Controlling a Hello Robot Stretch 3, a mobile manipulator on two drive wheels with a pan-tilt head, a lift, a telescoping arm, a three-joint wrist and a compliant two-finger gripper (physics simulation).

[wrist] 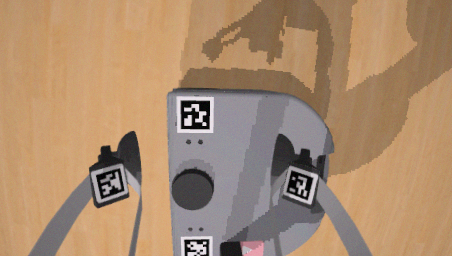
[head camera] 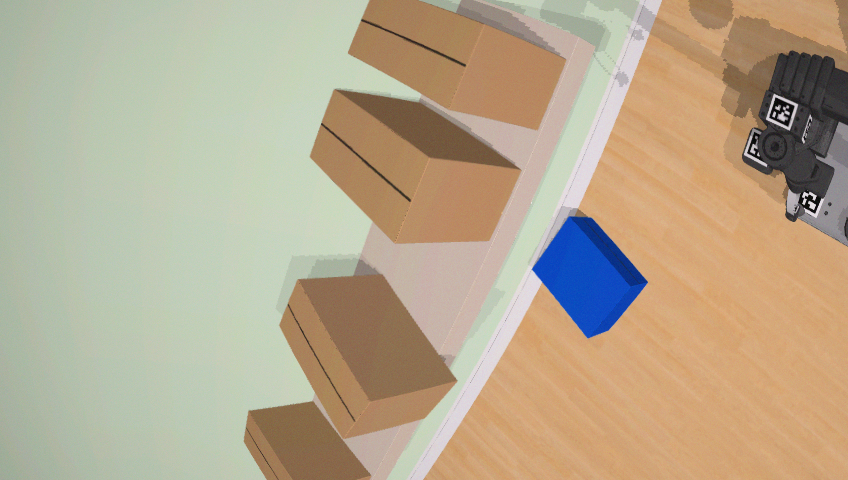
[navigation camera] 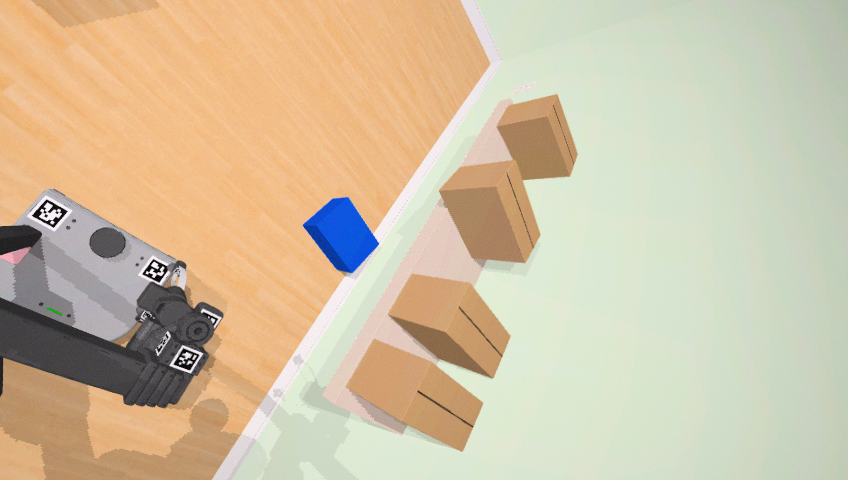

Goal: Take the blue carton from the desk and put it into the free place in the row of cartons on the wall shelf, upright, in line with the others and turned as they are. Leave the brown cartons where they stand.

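Pixels of known places: robot's base, origin of its link: [navigation camera: 107, 241].
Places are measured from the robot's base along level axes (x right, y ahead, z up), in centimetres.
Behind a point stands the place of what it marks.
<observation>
The blue carton [head camera: 586, 279] {y 43.5, x 59.7, z 12.0 cm} [navigation camera: 342, 234] {y 42.4, x 58.5, z 12.0 cm} shows against the wooden floor by the white skirting, in front of the wall shelf [head camera: 416, 285] {y 41.9, x 62.9, z 65.2 cm} [navigation camera: 449, 249] {y 41.0, x 60.9, z 65.1 cm}. The desk does not show. Brown cartons [head camera: 458, 199] [navigation camera: 484, 223] stand in a row on the shelf, two on each side of a wide gap, with a dark line along their wall-side faces. My gripper [wrist: 207, 151] {y -2.1, x 13.1, z 36.7 cm} is open in the wrist view, its fingers wide apart with no object between them. It hangs over the robot's base, away from the blue carton; in the head and navigation views the wrist partly hides it.
The grey robot base [navigation camera: 77, 261] {y -6.8, x -2.6, z 16.0 cm} [wrist: 225, 150] lies below the gripper. The dark telescoping arm [navigation camera: 59, 350] {y -10.0, x 1.7, z 72.6 cm} runs beside it in the navigation view. The white skirting [head camera: 511, 327] {y 71.0, x 79.9, z 3.6 cm} [navigation camera: 315, 324] {y 8.3, x 74.2, z 1.9 cm} borders the wooden floor, and the pale green wall [head camera: 148, 208] {y 34.9, x 77.9, z 110.3 cm} [navigation camera: 684, 237] {y 60.5, x 80.3, z 118.1 cm} rises behind the shelf.
</observation>
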